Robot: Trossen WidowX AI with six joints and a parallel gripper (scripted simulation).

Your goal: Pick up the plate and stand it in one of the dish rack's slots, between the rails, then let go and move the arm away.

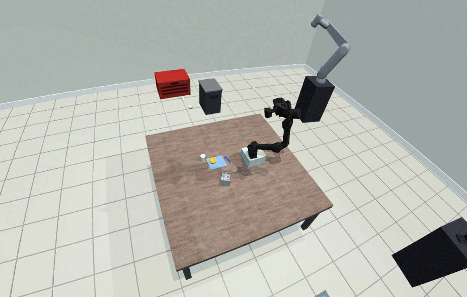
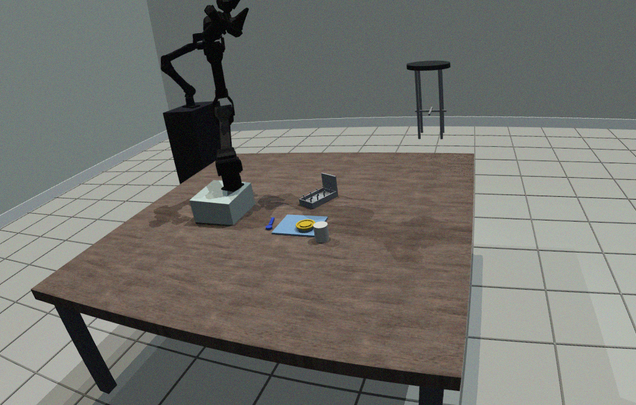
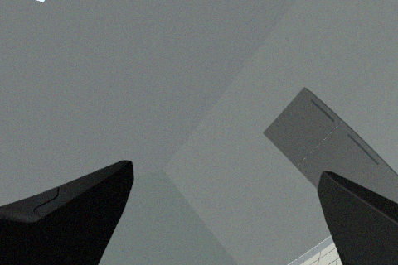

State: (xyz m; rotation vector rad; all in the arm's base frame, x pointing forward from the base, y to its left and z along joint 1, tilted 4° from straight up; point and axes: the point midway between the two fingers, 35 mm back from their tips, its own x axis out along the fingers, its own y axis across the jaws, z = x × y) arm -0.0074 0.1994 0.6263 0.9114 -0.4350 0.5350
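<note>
Right now the yellow plate is 730 mm below my gripper tip, 290 mm ahead of it and 250 mm to the right of it. Round my gripper tip: grey dish rack (720 mm below, 220 mm ahead, 30 mm to the right); then blue mat (740 mm below, 250 mm ahead, 230 mm to the right); then white cup (720 mm below, 370 mm ahead, 290 mm to the right).
</note>
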